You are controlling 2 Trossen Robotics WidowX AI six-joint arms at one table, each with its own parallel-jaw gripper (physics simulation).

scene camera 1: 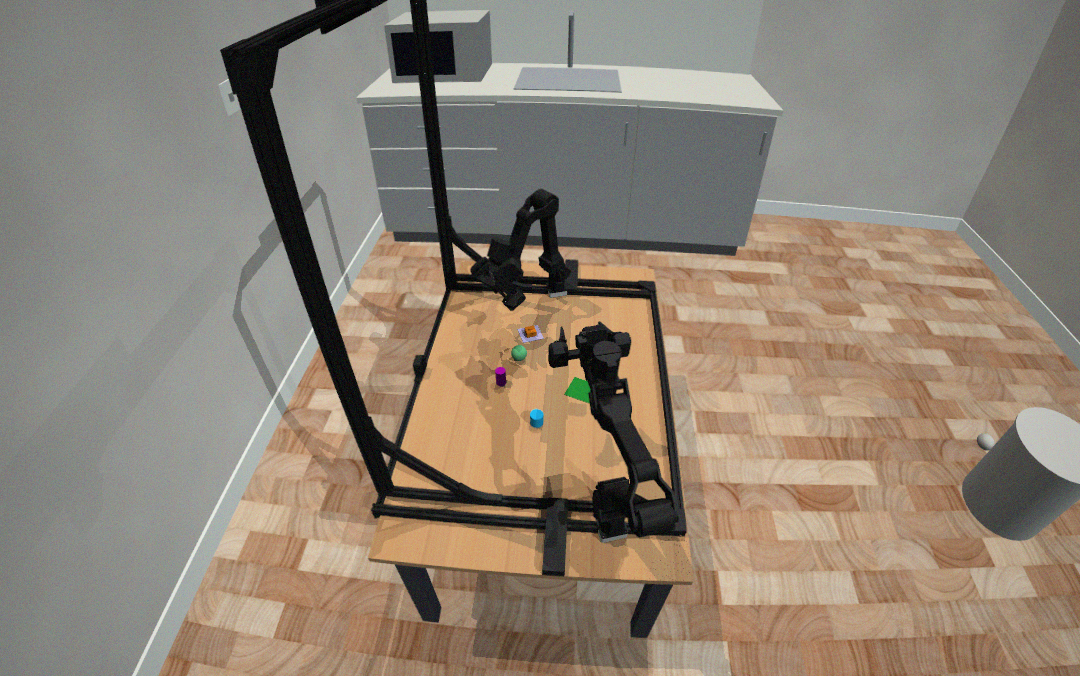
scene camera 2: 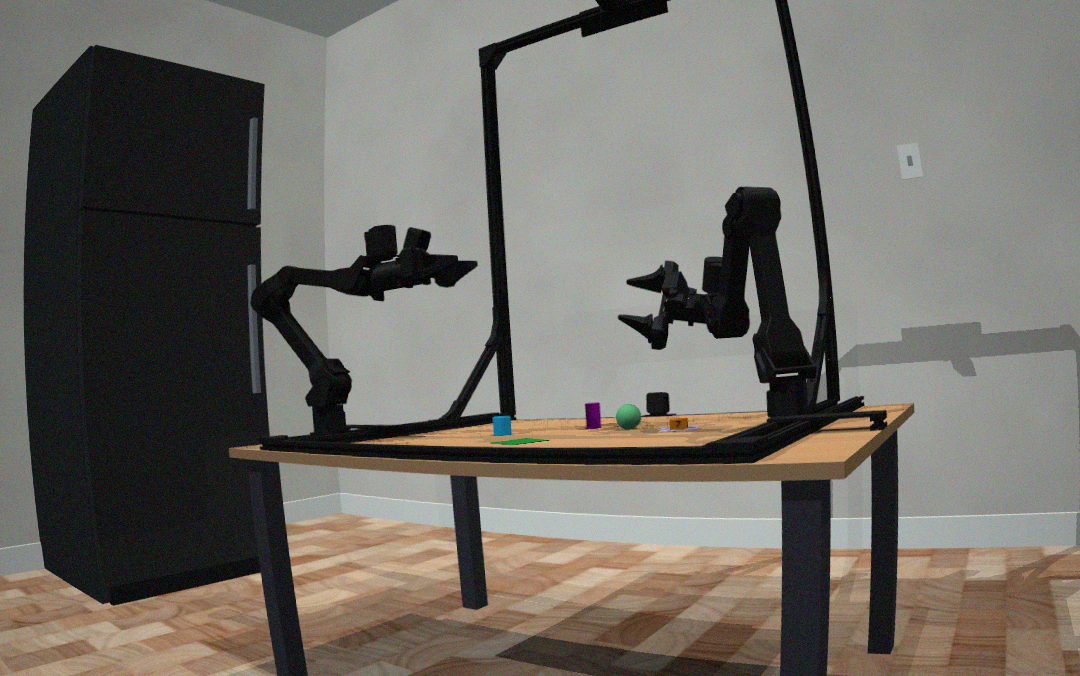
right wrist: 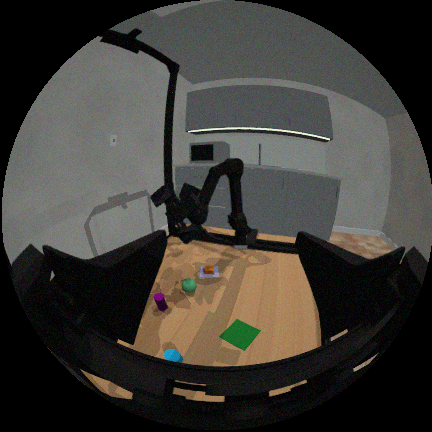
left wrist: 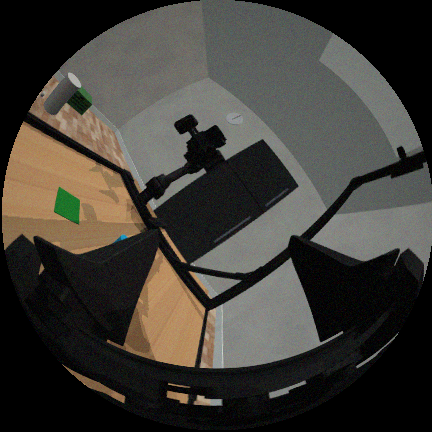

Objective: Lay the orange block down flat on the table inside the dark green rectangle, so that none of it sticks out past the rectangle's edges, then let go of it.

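Places are measured from the left arm's base along level axes (x ahead, y left, z up), in millimetres.
Where they show: left gripper, fingertip midpoint: [scene camera 1: 504, 296] [scene camera 2: 622, 299] [right wrist: 167, 218] [left wrist: 226, 239]; right gripper, fingertip midpoint: [scene camera 1: 580, 325] [scene camera 2: 467, 260] [right wrist: 233, 237] [left wrist: 201, 131]; left arm's base, origin of the base link: [scene camera 1: 556, 287] [scene camera 2: 789, 417] [right wrist: 239, 241]; right arm's base, origin of the base link: [scene camera 1: 611, 524] [scene camera 2: 329, 433] [left wrist: 141, 199].
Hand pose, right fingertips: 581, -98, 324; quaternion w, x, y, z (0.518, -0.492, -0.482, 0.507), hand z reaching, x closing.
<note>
Each offset is from my right fingertips to the centre of the thing, as dx, dy, dz. "pt": to the spot under its first point.
The orange block {-376, -43, -334} [scene camera 1: 530, 330] [scene camera 2: 678, 423] [right wrist: 209, 269] rests on a small pale lavender square {pt -348, -64, -343} [right wrist: 202, 275]. The dark green rectangle {pt -102, +39, -343} [scene camera 1: 577, 389] [scene camera 2: 519, 441] [left wrist: 68, 205] [right wrist: 240, 334] lies flat on the table, apart from the block; the right arm partly covers it in scene camera 1. My left gripper [scene camera 2: 624, 299] [left wrist: 226, 239] is open and empty, high above the table, near the block's end. The block does not show in the left wrist view. My right gripper [scene camera 2: 470, 267] is open and empty, high above the table, pointing toward the left arm.
A green ball {-270, -102, -319} [scene camera 1: 518, 352] [scene camera 2: 628, 416] [right wrist: 189, 285] stands close to the block, with a purple cylinder {-182, -175, -318} [scene camera 1: 500, 376] [scene camera 2: 593, 415] [right wrist: 160, 302] beyond it. A blue cylinder {-8, -105, -325} [scene camera 1: 536, 418] [scene camera 2: 501, 425] [right wrist: 173, 355] stands near the green rectangle. A black frame [scene camera 1: 667, 398] borders the table.
</note>
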